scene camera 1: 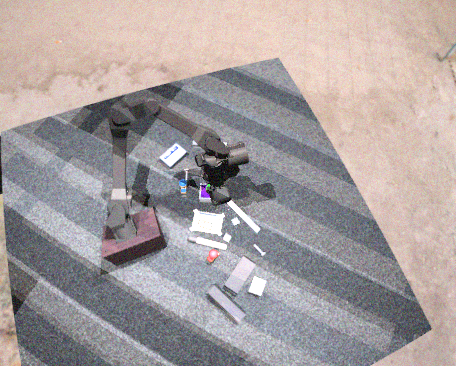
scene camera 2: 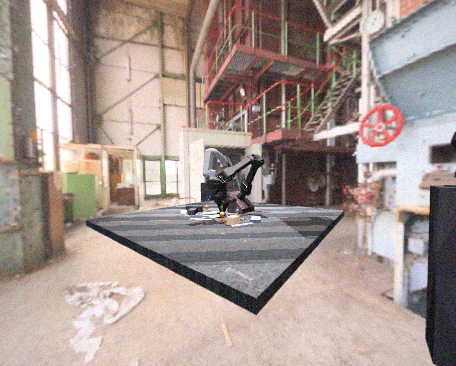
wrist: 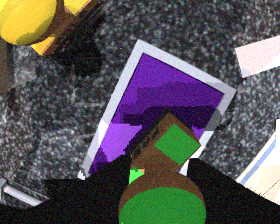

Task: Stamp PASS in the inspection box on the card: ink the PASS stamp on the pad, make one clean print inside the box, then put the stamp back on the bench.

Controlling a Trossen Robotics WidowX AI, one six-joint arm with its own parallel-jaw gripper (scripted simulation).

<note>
In view: my gripper [scene camera 1: 212,188].
My gripper shows as well in the wrist view [wrist: 159,166].
</note>
